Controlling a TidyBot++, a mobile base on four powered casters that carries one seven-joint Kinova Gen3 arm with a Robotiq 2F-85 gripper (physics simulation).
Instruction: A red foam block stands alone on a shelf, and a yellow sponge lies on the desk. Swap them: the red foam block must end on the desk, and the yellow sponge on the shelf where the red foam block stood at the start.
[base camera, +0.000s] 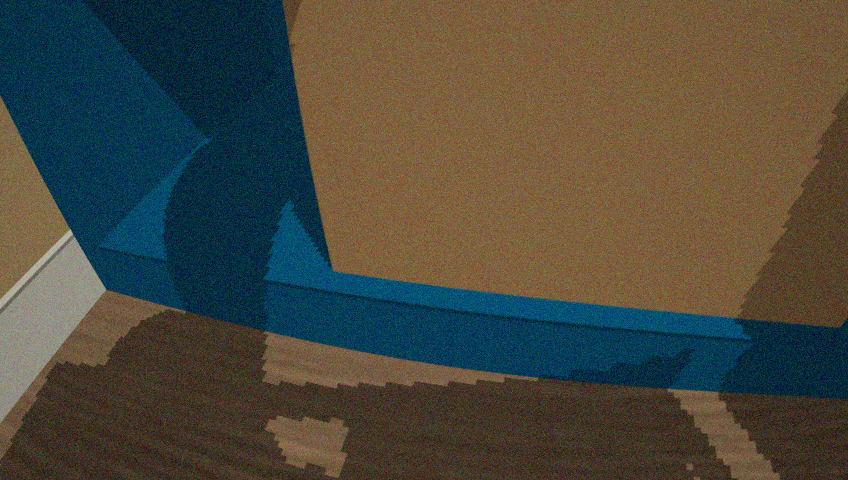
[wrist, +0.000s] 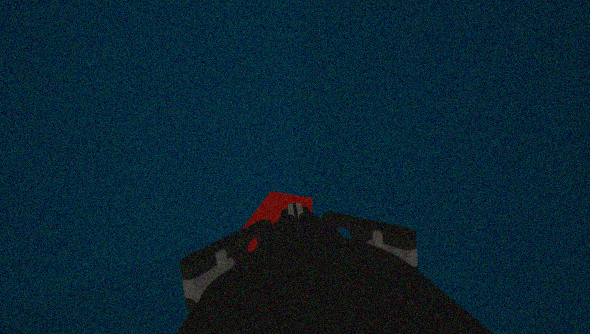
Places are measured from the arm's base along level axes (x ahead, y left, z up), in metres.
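Pixels of known places: gripper, between the fingertips: (wrist: 295, 212).
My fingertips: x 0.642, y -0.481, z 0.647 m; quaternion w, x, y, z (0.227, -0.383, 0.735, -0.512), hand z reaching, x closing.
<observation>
Behind a point stands the place of what it marks.
The red foam block (wrist: 271, 209) {y -0.469, x 0.671, z 0.640 m} shows in the wrist view, low and near the middle, against a dark blue surface. My gripper (wrist: 295, 212) {y -0.481, x 0.642, z 0.647 m} is shut, with its fingertips together and nothing between them. The fingers overlap the block's lower right part in the picture, and the block lies beyond and behind them. A bit of red also shows through a gap in the left finger's linkage. The lower part of the block is hidden by the gripper. The yellow sponge does not show in either view, and the gripper does not show in the base camera view.
A blue shelf frame (base camera: 416, 333) {y 0.027, x 0.357, z -0.356 m} stands on the wooden floor (base camera: 380, 428) {y 0.057, x 0.290, z -0.396 m} in the base camera view, with a tan wall (base camera: 535, 148) {y -0.053, x 0.360, z -0.192 m} behind its opening. A white baseboard (base camera: 47, 303) {y 0.431, x 0.374, z -0.345 m} runs at the left. Dark shadows fall across the frame and floor.
</observation>
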